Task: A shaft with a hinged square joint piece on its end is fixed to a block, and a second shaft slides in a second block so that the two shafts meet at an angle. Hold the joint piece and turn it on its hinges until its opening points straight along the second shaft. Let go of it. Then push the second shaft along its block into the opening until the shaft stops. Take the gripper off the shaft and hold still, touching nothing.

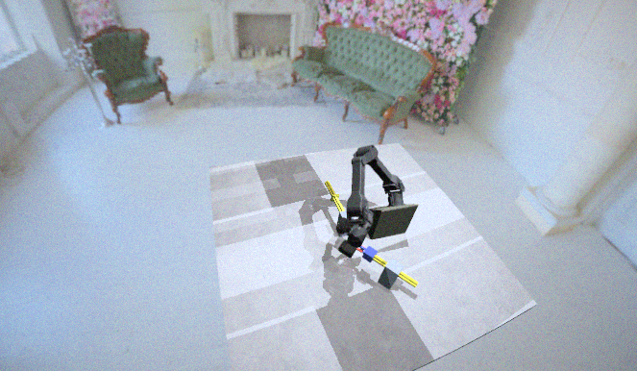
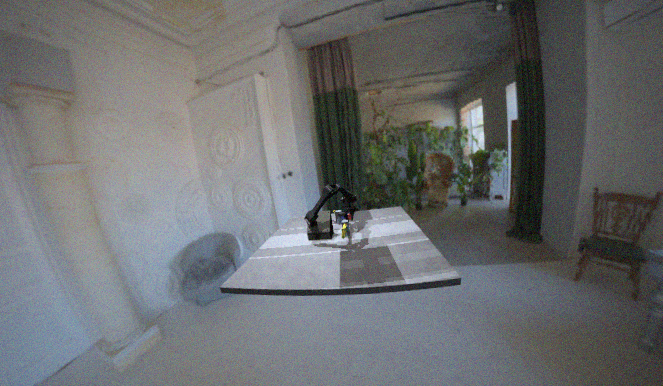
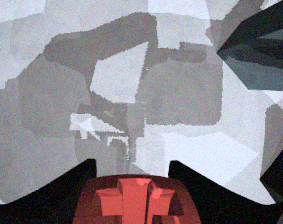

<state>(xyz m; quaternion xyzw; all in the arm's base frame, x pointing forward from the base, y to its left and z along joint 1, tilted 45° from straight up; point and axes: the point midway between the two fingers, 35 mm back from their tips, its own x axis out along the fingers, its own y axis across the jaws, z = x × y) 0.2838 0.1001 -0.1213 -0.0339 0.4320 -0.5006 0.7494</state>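
Right now the red joint piece is 2 cm behind my gripper tip, 2 cm to the left of it and 4 cm above it.
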